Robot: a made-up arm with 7 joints. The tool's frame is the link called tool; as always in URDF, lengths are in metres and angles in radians. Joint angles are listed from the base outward. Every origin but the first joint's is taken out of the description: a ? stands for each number. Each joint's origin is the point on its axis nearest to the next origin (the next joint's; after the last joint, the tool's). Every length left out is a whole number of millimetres.
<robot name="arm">
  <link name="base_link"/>
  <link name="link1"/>
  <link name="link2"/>
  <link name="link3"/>
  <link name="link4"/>
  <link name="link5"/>
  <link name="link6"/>
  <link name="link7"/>
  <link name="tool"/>
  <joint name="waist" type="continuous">
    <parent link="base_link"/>
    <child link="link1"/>
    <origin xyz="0 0.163 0" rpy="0 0 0"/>
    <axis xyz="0 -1 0"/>
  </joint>
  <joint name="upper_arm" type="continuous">
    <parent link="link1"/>
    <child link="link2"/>
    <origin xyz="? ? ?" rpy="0 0 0"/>
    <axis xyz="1 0 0"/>
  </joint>
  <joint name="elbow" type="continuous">
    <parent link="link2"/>
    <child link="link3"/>
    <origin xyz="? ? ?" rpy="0 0 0"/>
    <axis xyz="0 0 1"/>
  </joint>
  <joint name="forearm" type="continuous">
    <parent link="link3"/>
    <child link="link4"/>
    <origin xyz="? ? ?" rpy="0 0 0"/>
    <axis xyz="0 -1 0"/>
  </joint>
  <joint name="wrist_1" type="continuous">
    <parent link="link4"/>
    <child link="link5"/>
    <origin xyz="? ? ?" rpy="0 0 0"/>
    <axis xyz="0 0 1"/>
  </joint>
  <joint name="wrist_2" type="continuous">
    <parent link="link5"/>
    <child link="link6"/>
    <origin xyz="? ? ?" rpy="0 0 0"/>
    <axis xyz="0 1 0"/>
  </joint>
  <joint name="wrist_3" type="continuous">
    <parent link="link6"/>
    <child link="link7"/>
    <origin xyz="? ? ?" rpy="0 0 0"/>
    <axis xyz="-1 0 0"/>
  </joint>
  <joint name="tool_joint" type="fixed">
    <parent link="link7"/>
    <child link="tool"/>
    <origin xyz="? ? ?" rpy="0 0 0"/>
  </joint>
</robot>
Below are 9 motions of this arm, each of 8 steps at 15 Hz.
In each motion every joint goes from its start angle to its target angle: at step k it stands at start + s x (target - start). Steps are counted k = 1, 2, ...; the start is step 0. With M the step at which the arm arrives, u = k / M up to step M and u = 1 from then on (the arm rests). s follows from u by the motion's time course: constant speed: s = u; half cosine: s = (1 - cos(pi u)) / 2; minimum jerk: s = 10 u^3 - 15 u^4 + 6 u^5.
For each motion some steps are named. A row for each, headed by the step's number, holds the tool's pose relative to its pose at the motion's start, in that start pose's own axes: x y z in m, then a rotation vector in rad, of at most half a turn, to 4 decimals.
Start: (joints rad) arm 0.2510 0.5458 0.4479 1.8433 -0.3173 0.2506 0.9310
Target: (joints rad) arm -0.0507 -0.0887 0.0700 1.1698 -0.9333 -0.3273 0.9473
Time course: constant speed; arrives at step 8
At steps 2, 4, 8:
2: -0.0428 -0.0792 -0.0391 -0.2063 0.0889 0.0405
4: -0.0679 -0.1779 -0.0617 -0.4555 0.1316 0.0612
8: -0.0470 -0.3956 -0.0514 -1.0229 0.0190 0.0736

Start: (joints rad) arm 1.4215 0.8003 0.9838 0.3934 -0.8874 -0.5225 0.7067
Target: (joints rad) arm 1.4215 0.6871 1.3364 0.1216 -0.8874 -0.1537 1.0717
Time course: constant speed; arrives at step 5
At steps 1, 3, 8:
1: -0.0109 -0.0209 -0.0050 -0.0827 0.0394 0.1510
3: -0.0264 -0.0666 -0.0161 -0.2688 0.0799 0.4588
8: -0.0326 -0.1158 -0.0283 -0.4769 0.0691 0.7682

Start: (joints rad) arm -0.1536 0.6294 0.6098 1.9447 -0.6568 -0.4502 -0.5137
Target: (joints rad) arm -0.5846 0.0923 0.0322 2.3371 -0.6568 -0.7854 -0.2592
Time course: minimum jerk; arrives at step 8
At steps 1, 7, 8:
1: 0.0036 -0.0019 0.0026 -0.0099 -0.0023 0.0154
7: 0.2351 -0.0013 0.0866 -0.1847 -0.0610 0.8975
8: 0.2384 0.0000 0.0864 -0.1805 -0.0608 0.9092

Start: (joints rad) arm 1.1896 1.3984 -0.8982 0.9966 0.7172 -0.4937 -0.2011
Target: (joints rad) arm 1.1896 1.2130 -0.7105 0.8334 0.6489 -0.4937 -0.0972
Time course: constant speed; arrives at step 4
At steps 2, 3, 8:
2: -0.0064 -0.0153 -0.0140 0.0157 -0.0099 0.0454
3: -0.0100 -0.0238 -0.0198 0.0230 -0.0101 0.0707
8: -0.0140 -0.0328 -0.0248 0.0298 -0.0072 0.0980

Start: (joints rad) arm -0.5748 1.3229 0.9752 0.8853 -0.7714 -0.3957 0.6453
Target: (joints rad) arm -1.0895 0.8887 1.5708 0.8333 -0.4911 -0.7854 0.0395
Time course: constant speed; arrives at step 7
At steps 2, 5, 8:
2: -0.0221 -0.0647 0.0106 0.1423 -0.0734 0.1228
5: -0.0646 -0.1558 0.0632 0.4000 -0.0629 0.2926
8: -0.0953 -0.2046 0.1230 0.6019 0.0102 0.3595

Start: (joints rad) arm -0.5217 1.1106 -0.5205 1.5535 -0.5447 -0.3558 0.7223
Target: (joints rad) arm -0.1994 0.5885 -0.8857 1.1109 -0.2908 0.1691 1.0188
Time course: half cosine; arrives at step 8
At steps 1, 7, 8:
1: 0.0007 -0.0001 -0.0070 -0.0068 -0.0009 0.0311
7: 0.0625 0.0563 -0.1683 -0.3523 -0.1140 0.6015
8: 0.0666 0.0608 -0.1737 -0.3720 -0.1187 0.6169

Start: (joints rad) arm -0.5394 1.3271 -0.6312 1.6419 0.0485 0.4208 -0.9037
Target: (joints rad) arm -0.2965 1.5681 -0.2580 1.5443 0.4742 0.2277 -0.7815
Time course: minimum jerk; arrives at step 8
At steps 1, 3, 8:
1: -0.0007 0.0024 -0.0026 0.0058 0.0045 0.0042
3: -0.0116 0.0444 -0.0420 0.1052 0.0695 0.0817
8: -0.0367 0.1924 -0.1103 0.4256 0.1481 0.3693

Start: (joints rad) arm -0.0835 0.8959 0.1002 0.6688 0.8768 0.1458 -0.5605
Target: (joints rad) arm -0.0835 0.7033 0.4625 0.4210 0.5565 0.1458 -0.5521
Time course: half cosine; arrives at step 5
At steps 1, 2, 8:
1: -0.0076 0.0019 -0.0019 0.0217 0.0160 0.0034
2: -0.0296 0.0066 -0.0057 0.0760 0.0650 0.0080
8: -0.1005 0.0143 -0.0036 0.1921 0.2369 -0.0069

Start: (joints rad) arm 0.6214 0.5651 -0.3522 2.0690 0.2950 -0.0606 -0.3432
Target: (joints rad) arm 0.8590 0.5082 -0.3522 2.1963 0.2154 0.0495 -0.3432
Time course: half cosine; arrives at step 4
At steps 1, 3, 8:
1: 0.0084 -0.0010 -0.0087 -0.0008 -0.0409 -0.0095
3: 0.0524 -0.0055 -0.0435 0.0024 -0.2393 -0.0574
8: 0.0621 -0.0064 -0.0491 0.0045 -0.2806 -0.0675

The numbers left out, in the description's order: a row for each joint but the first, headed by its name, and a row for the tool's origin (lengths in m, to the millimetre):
upper_arm: 0 0 0
elbow: 0 0 -0.309
forearm: 0 0 0
wrist_1: 0 0 -0.25
wrist_2: 0 0 0
wrist_3: 0 0 0
tool: 0 0 0

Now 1 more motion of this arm.
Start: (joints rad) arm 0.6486 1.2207 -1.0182 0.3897 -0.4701 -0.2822 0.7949
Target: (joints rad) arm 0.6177 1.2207 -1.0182 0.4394 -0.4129 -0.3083 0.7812
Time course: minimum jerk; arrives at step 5
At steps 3, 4, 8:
3: 0.0080 -0.0001 -0.0025 0.0170 -0.0514 -0.0206
4: 0.0110 -0.0002 -0.0034 0.0231 -0.0712 -0.0282
8: 0.0117 -0.0003 -0.0037 0.0244 -0.0756 -0.0299

